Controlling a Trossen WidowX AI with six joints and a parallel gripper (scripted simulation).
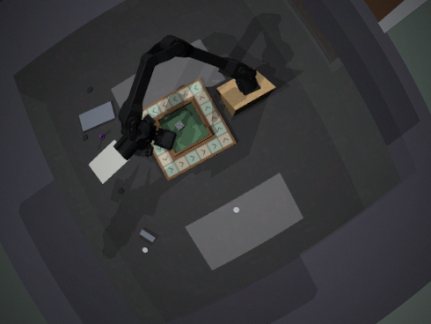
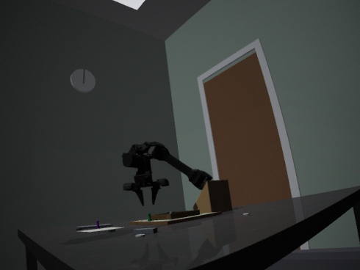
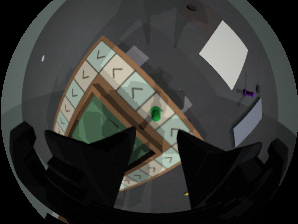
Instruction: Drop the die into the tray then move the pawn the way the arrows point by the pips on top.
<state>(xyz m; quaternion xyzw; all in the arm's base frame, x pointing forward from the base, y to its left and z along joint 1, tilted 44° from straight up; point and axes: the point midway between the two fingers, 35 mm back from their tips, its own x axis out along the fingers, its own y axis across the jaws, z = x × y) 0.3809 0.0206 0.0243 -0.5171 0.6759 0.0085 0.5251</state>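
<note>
Now: the green pawn 50 mm below my gripper tip. The rest, counted from my gripper tip: green dice tray 110 mm behind, 20 mm to the left, 70 mm below; then white card 210 mm ahead, 80 mm below; then white die 100 mm behind, 10 mm to the left, 50 mm below.
</note>
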